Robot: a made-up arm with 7 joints.
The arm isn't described. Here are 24 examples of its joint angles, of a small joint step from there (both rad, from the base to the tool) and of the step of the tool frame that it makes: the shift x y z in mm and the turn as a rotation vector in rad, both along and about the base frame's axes.
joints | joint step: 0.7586 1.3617 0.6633 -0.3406 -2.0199 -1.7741 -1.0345 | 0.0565 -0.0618 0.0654 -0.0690 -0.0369 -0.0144 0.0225
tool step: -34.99 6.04 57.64 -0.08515 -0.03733 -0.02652
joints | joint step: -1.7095 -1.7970 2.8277 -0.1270 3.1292 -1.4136 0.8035 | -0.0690 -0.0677 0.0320 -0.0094 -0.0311 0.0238 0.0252
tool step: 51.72 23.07 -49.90 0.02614 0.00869 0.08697
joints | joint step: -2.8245 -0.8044 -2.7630 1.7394 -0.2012 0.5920 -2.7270 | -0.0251 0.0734 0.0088 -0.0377 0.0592 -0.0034 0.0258
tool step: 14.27 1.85 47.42 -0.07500 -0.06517 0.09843
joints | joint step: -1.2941 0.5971 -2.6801 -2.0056 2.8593 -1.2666 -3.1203 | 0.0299 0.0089 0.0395 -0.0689 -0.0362 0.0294 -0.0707
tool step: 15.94 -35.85 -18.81 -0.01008 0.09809 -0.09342
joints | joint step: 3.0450 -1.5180 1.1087 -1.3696 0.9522 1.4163 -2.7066 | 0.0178 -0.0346 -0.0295 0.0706 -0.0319 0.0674 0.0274
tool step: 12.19 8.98 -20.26 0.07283 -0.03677 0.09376
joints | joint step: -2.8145 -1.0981 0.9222 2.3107 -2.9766 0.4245 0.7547 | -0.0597 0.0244 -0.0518 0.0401 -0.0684 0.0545 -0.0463
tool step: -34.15 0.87 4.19 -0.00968 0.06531 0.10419
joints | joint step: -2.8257 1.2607 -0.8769 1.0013 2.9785 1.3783 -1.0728 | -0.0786 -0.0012 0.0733 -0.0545 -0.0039 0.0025 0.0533
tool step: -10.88 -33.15 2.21 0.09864 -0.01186 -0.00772
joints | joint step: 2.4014 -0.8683 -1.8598 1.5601 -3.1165 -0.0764 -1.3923 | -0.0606 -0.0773 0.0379 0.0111 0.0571 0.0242 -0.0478
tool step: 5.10 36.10 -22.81 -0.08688 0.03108 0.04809
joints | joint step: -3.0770 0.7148 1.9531 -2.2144 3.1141 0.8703 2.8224 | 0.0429 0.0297 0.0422 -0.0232 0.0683 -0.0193 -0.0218
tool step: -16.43 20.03 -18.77 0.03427 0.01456 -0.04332
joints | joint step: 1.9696 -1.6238 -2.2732 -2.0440 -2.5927 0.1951 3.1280 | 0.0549 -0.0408 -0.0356 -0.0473 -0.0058 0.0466 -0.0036
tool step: 31.12 -8.72 -10.03 0.02317 0.00469 0.00701
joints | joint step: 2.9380 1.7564 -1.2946 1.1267 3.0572 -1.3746 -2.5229 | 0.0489 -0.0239 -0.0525 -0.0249 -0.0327 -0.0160 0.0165
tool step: -35.75 17.85 31.92 -0.07793 -0.00564 -0.07765
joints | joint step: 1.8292 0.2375 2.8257 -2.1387 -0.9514 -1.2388 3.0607 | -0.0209 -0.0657 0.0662 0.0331 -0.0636 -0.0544 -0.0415
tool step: -5.62 0.08 30.56 -0.02628 -0.04149 -0.07674
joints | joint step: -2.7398 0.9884 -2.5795 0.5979 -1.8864 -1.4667 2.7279 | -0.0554 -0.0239 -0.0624 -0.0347 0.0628 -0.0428 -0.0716
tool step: 8.14 -20.15 14.85 -0.02437 -0.06004 0.02089
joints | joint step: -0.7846 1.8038 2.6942 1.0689 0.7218 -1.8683 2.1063 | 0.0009 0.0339 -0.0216 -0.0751 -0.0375 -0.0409 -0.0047
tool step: 5.25 13.25 -46.30 -0.02900 0.14018 0.04072
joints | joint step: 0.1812 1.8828 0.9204 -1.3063 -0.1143 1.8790 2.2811 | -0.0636 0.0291 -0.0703 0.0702 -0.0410 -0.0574 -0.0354
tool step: 12.90 23.72 -18.90 0.11873 0.03675 0.02275
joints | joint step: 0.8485 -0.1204 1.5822 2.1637 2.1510 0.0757 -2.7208 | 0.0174 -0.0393 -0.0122 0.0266 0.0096 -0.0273 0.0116
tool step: 0.28 10.99 -11.29 -0.00283 -0.04997 0.03074
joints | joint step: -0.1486 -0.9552 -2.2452 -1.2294 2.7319 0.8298 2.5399 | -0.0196 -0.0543 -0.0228 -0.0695 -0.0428 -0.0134 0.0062
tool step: 3.95 -1.71 -21.15 0.01687 -0.04591 0.09323
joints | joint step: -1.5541 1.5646 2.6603 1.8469 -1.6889 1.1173 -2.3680 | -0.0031 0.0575 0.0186 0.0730 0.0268 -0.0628 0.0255
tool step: -10.65 -11.94 -20.04 -0.03346 -0.06958 -0.07184
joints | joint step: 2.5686 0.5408 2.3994 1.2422 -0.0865 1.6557 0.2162 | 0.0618 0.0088 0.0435 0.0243 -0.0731 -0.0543 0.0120
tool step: 18.42 9.23 -1.14 0.05291 0.04706 -0.03775
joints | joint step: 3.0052 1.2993 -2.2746 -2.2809 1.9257 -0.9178 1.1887 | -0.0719 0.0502 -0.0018 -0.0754 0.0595 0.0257 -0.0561
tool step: 14.17 -30.52 -10.99 -0.04336 -0.08036 0.04521
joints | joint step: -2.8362 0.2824 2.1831 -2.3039 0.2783 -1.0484 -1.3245 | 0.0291 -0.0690 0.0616 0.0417 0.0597 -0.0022 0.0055
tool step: -16.97 12.64 18.23 0.04090 0.12094 -0.04727
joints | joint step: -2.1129 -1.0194 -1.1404 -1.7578 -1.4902 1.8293 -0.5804 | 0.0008 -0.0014 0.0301 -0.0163 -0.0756 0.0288 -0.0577
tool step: -10.90 -0.29 -10.72 0.01423 0.03936 -0.08704
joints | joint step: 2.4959 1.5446 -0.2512 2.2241 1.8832 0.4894 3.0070 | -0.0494 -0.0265 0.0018 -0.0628 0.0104 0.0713 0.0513
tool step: -18.12 -28.94 -5.78 -0.03976 0.10527 0.11898
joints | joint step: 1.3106 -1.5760 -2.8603 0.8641 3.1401 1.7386 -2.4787 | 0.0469 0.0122 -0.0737 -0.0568 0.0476 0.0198 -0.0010
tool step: 11.74 12.52 19.70 0.06550 0.05964 0.00702
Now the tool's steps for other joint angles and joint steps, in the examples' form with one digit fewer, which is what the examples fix.
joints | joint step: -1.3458 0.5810 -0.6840 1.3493 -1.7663 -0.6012 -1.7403 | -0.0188 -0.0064 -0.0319 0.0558 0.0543 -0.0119 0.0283
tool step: -26.4 -14.1 -10.9 -0.0198 -0.0806 0.0826
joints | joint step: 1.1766 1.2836 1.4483 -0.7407 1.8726 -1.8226 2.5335 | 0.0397 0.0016 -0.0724 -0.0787 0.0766 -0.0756 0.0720
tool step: -18.9 7.2 13.8 -0.0149 0.0658 0.0671
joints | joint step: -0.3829 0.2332 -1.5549 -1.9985 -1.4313 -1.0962 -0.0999 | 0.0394 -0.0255 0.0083 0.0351 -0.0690 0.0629 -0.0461
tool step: -15.3 -24.5 19.0 0.0052 -0.0864 -0.1422
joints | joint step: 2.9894 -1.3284 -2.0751 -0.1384 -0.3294 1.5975 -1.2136 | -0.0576 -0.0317 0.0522 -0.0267 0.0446 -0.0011 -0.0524
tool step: -4.6 51.0 -18.0 -0.0785 -0.0389 0.0222
